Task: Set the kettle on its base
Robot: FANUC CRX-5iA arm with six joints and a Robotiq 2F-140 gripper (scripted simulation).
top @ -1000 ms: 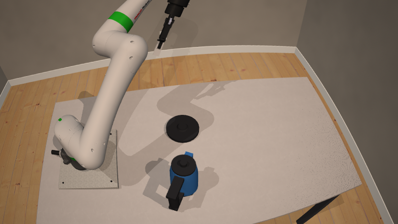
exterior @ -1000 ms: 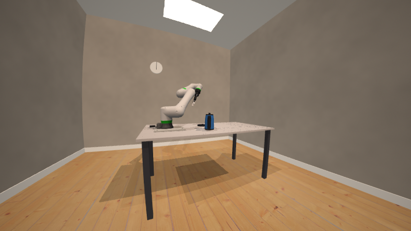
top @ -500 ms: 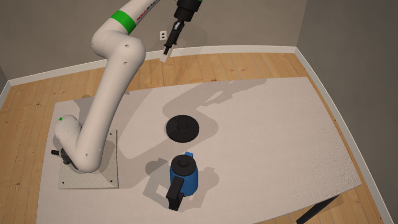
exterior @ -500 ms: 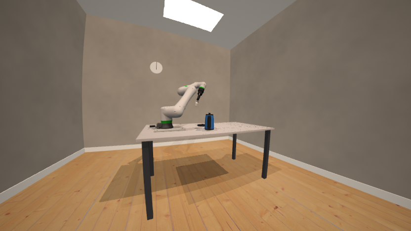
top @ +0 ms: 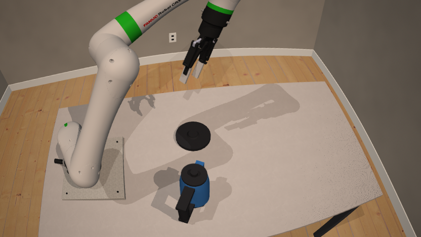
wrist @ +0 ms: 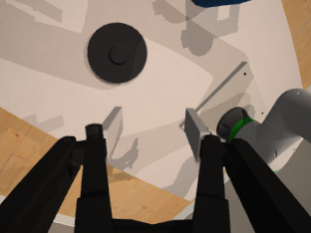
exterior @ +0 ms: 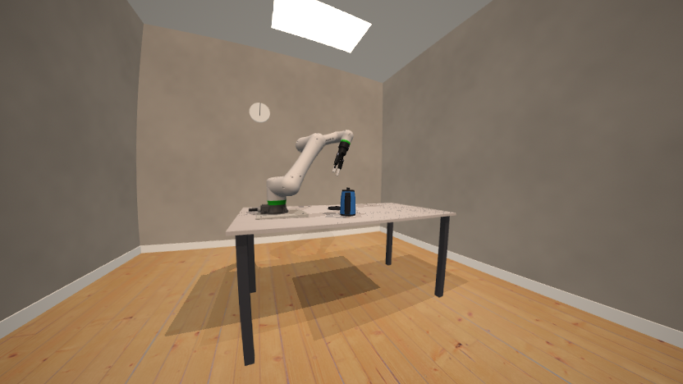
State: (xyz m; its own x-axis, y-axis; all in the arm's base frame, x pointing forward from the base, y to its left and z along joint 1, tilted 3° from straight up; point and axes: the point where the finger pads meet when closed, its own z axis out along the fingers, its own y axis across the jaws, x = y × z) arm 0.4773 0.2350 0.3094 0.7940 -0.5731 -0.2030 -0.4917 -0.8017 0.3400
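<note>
Right now my hand is 20 mm short of the kettle, 350 mm to the left of it and 240 mm above it. Round my hand: round black base: 10 mm ahead, 30 mm to the right, 320 mm below.
</note>
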